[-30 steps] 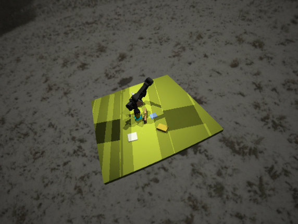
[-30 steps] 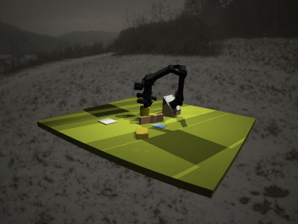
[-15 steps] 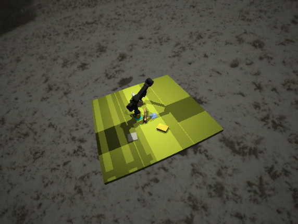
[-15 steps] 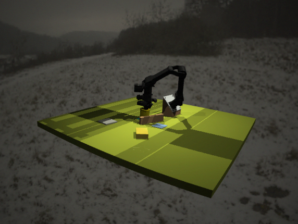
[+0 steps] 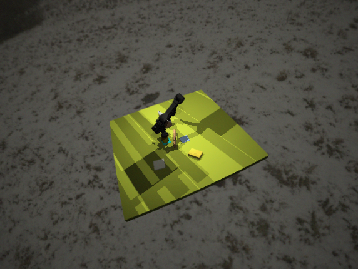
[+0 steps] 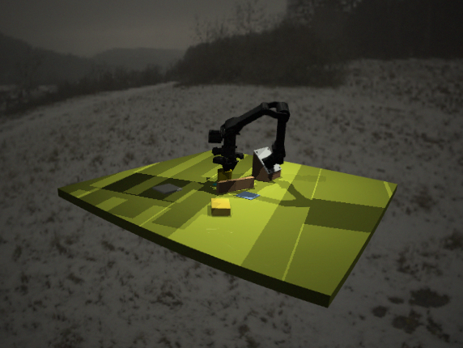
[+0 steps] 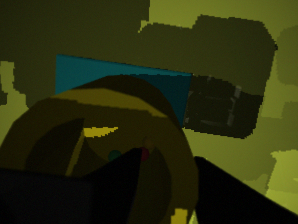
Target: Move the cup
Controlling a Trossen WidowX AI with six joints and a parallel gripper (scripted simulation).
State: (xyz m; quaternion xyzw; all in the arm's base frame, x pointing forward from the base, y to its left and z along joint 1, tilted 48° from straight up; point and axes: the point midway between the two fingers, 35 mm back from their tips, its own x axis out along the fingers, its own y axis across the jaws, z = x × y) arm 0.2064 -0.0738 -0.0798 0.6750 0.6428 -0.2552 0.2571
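The yellow cup is 2 cm ahead of my gripper tip and 1 cm below it. From my gripper tip the other things lie so: cyan pad 3 cm ahead, 5 cm below; green marble 3 cm ahead, 1 cm to the left, 3 cm below; dark blue marble 2 cm ahead, 2 cm to the left, 3 cm below.
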